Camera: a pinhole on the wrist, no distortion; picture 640 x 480 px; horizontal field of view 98.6 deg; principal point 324.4 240.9 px. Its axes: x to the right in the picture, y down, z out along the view. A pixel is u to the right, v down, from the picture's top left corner.
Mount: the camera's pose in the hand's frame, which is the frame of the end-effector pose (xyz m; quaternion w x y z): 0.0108 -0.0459 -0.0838 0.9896 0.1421 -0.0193 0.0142
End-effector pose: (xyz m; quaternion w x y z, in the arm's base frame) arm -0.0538 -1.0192 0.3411 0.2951 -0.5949 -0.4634 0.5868
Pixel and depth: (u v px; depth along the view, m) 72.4 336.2 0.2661
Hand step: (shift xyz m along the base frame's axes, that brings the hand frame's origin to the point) -0.1605 -0.2406 0.1123
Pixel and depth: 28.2 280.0 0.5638
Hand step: -0.3970 -0.5853 0.3266
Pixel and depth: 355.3 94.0 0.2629
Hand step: -0.1828 0.1079 0.1941
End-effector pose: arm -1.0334 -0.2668 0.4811 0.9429 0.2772 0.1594 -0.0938
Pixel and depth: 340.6 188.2 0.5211
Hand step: 0.0456 -0.4559 0.1583
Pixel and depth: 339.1 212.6 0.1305
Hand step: -0.0031 -0.1012 -0.0217
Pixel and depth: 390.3 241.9 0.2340
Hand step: 0.0612 -0.1753 0.0391
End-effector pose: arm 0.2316 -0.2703 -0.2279 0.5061 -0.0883 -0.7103 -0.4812
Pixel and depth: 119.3 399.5 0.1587
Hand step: -0.0052 0.1078 -0.0986
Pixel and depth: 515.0 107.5 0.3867
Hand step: -0.4851 -0.0795 0.0169
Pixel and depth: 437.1 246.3 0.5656
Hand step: -0.5199 0.1852 0.0547
